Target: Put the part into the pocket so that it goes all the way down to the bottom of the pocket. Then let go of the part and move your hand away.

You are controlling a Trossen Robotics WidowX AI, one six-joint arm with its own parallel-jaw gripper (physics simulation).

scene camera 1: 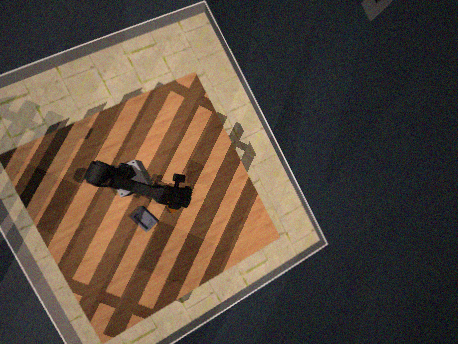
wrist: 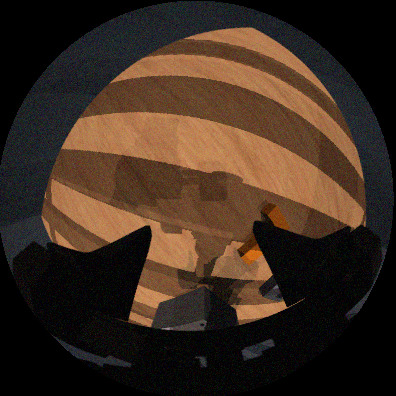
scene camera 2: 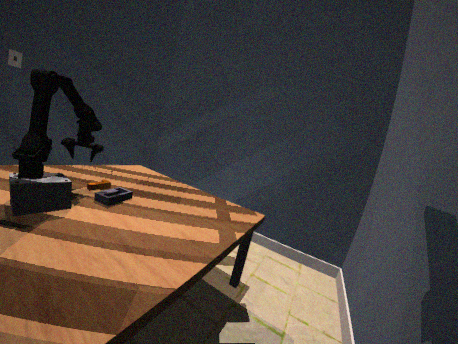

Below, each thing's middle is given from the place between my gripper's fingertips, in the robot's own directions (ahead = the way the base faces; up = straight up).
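Labels:
Orange part [wrist: 249,251]: 6 cm ahead of my hand, 11 cm to the right of it, 11 cm below it.

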